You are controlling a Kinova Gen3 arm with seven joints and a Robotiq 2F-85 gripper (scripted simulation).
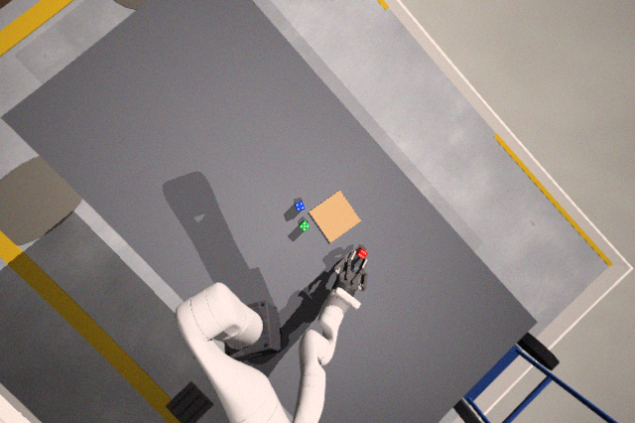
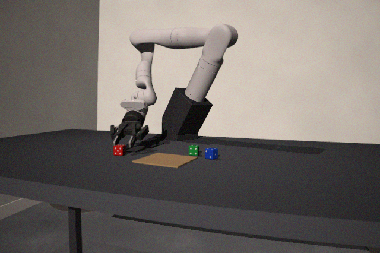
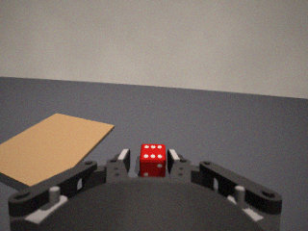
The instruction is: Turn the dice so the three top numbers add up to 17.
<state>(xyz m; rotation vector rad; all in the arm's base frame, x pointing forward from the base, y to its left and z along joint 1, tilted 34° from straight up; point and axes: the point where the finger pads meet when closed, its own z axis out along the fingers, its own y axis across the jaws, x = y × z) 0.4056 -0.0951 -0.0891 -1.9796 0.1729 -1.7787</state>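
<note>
My hand is 20 mm short of the red die and 20 mm above it. Round my hand: green die (220 mm to the left, 70 mm behind, 20 mm below); then tan mat (170 mm to the left, 40 mm ahead, 30 mm below); then blue die (280 mm to the left, 30 mm behind, 20 mm below).
</note>
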